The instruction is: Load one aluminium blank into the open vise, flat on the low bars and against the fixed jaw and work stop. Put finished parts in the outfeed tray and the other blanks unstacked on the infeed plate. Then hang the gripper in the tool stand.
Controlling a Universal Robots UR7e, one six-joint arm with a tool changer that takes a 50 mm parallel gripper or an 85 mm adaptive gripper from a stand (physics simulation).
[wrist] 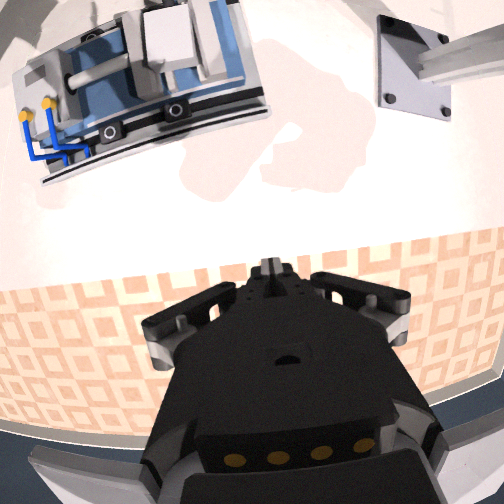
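Note:
The vise [145, 85] lies at the top left, with a blue body on a grey base plate. A pale aluminium blank [167, 36] sits between its two grey jaws, and which surfaces it touches cannot be told. My black gripper [272, 265] fills the lower middle of the wrist view. Its two fingers are folded together at the tip with nothing between them, and it is far from the vise. No tray, infeed plate or other blanks are in view.
A grey mounting plate with four bolts and a grey beam [412, 75] stands at the top right. Grey bracket arms [85, 475] flank the gripper body at the bottom left and also at the bottom right [475, 450]. An orange patterned floor band [75, 350] runs below the pale table top.

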